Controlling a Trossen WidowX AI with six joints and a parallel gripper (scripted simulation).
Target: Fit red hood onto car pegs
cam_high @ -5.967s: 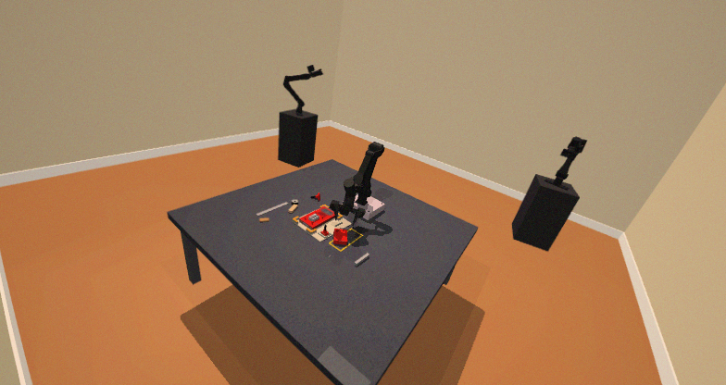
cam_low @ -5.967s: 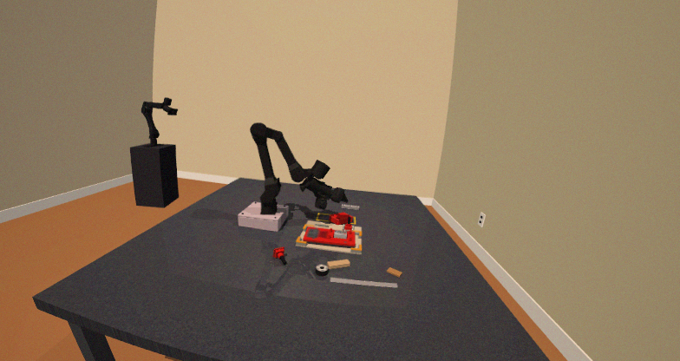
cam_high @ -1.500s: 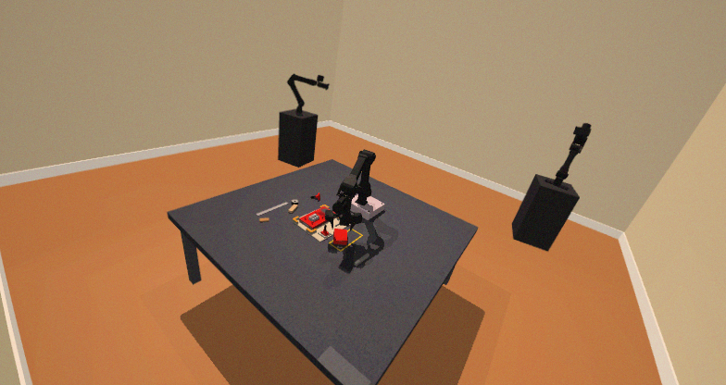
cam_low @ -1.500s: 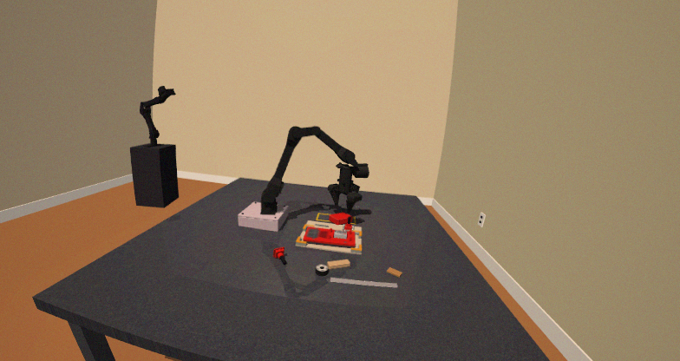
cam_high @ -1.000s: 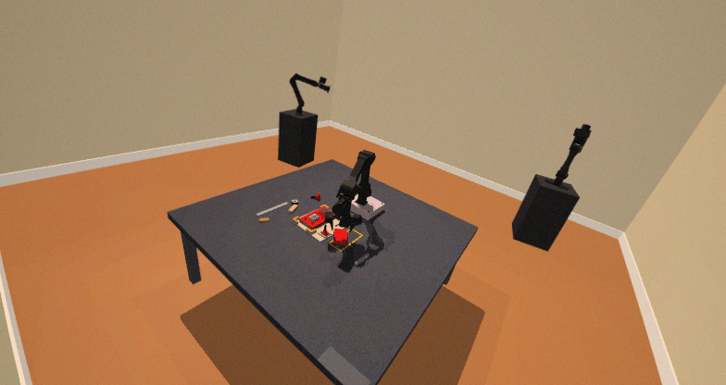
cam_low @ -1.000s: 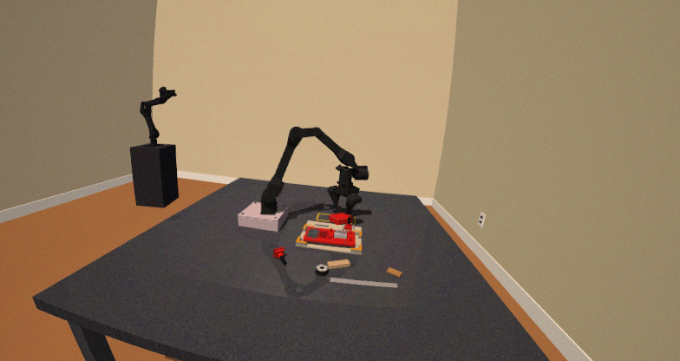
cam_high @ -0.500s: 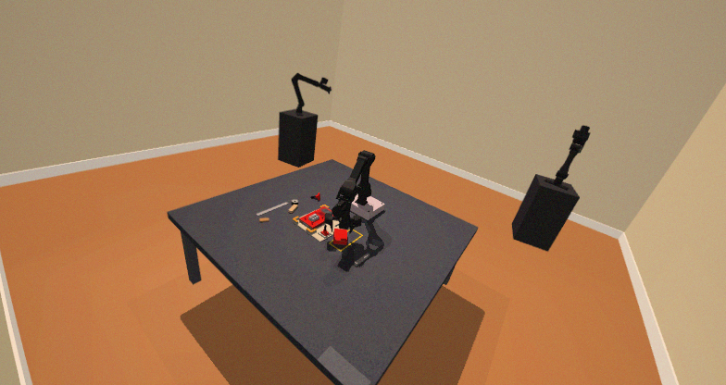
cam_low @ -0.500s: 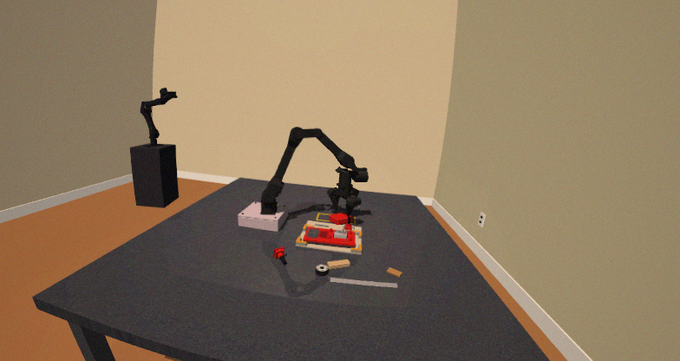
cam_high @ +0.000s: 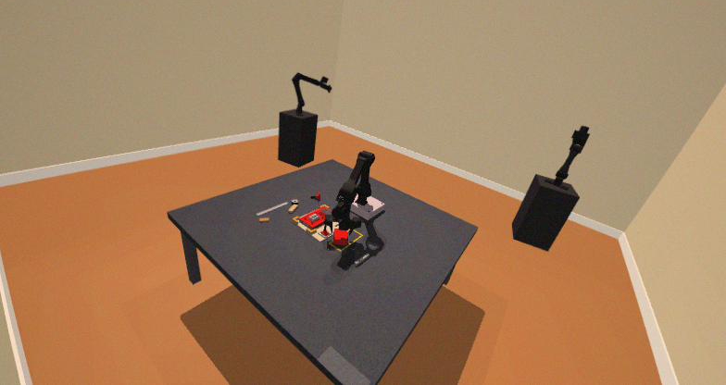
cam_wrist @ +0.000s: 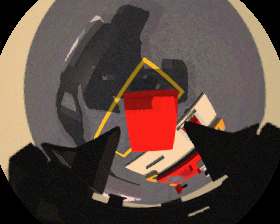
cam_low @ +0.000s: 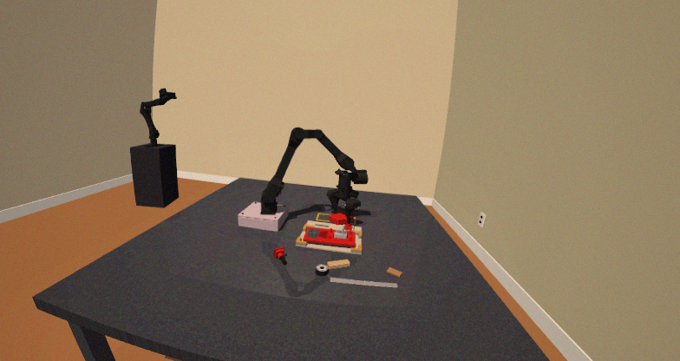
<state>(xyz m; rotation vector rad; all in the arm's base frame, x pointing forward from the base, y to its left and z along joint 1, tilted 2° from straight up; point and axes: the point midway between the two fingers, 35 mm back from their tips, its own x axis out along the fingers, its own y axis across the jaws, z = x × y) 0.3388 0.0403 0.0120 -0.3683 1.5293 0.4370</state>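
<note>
My gripper tip is now 10 mm above the red hood. From my gripper tip the other things lie so: grey engine block 40 mm behind, 190 mm to the right, 10 mm below; dark ring 130 mm behind, 390 mm to the right, 20 mm below.
</note>
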